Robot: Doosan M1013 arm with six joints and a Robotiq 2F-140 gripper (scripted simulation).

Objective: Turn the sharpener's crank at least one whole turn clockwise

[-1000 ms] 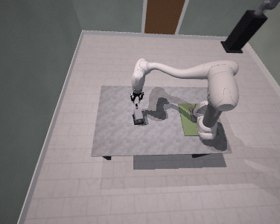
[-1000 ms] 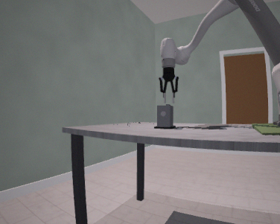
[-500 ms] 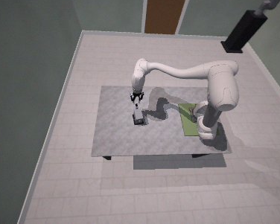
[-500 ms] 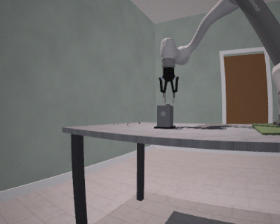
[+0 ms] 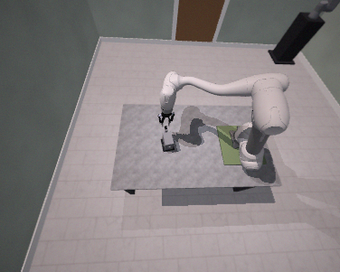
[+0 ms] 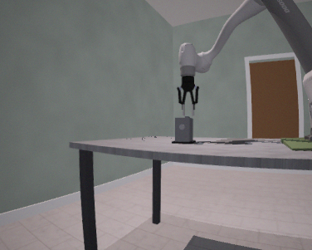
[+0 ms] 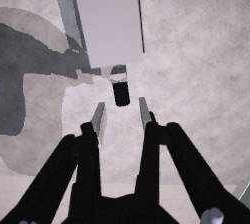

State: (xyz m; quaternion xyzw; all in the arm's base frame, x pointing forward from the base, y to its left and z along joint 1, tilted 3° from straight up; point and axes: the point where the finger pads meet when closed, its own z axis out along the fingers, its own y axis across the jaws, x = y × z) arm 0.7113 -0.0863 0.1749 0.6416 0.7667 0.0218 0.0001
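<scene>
The sharpener crank lies 2 cm to the left of my hand and 6 cm below it.
</scene>
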